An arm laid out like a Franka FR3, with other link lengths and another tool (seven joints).
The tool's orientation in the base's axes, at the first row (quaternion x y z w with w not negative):
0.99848, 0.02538, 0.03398, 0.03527
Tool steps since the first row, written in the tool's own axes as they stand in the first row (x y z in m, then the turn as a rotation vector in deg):
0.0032, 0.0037, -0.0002, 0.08, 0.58, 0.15
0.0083, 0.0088, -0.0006, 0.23, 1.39, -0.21
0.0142, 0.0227, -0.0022, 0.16, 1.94, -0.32
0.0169, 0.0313, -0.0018, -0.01, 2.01, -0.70
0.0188, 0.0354, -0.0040, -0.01, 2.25, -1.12
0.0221, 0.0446, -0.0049, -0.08, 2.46, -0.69
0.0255, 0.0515, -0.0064, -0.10, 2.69, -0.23
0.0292, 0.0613, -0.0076, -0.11, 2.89, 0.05
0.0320, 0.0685, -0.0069, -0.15, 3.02, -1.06
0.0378, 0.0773, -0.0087, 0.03, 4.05, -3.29
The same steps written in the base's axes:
0.0034, -0.0035, 0.0007, 0.12, -0.58, -0.10
0.0087, -0.0083, 0.0018, 0.28, -1.36, 0.32
0.0151, -0.0217, 0.0048, 0.23, -1.90, 0.47
0.0182, -0.0302, 0.0052, 0.04, -1.95, 0.84
0.0202, -0.0340, 0.0078, 0.02, -2.17, 1.28
0.0238, -0.0429, 0.0096, -0.01, -2.41, 0.86
0.0274, -0.0495, 0.0118, 0.01, -2.67, 0.42
0.0315, -0.0590, 0.0139, 0.03, -2.89, 0.15
0.0347, -0.0661, 0.0139, -0.08, -2.94, 1.26
0.0408, -0.0744, 0.0167, 0.00, -3.81, 3.57

